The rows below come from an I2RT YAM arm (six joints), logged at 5 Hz.
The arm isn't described. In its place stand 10 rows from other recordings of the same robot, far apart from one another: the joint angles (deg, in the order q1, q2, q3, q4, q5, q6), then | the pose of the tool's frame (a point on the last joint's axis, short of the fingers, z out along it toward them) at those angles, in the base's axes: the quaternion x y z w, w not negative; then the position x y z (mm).
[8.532 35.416 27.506 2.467 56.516 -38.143] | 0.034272 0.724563 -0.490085 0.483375 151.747 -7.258 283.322
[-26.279 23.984 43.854 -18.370 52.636 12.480] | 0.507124 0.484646 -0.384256 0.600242 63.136 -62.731 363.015
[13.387 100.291 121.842 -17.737 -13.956 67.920] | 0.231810 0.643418 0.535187 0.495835 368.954 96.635 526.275
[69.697 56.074 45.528 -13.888 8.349 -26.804] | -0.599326 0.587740 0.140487 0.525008 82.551 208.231 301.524
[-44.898 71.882 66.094 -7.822 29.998 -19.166] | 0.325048 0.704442 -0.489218 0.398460 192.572 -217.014 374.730
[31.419 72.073 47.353 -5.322 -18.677 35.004] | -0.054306 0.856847 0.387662 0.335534 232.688 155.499 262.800
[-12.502 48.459 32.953 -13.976 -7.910 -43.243] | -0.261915 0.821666 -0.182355 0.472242 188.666 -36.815 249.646
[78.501 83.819 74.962 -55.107 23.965 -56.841] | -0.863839 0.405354 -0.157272 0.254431 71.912 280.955 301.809
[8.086 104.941 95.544 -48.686 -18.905 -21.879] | -0.288804 0.904492 0.124193 0.288206 390.938 67.192 296.369
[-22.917 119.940 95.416 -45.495 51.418 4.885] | 0.286234 0.843278 -0.446440 0.087430 387.467 -194.021 204.754
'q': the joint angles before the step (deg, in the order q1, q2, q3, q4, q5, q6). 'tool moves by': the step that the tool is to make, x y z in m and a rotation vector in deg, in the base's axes. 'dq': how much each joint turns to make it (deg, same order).
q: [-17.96, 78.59, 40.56, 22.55, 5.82, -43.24]
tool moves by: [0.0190, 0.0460, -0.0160, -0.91, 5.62, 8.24]
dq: [9.39, 3.28, 0.90, -2.68, 1.76, -1.73]
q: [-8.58, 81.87, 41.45, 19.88, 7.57, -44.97]
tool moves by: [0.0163, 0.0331, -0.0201, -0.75, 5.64, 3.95]
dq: [6.56, 5.21, 1.90, -2.21, 2.89, -0.14]
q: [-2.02, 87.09, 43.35, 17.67, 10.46, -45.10]
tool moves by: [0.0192, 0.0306, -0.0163, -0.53, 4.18, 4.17]
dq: [5.37, 6.17, 3.72, -1.76, 1.28, 0.14]
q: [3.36, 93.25, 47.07, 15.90, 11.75, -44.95]
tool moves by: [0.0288, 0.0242, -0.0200, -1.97, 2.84, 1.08]
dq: [3.75, 8.86, 6.14, -0.28, 3.17, -0.04]
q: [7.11, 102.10, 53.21, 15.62, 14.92, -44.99]
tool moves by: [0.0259, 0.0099, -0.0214, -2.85, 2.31, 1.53]
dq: [1.04, 7.94, 5.63, 0.30, 1.01, -2.45]
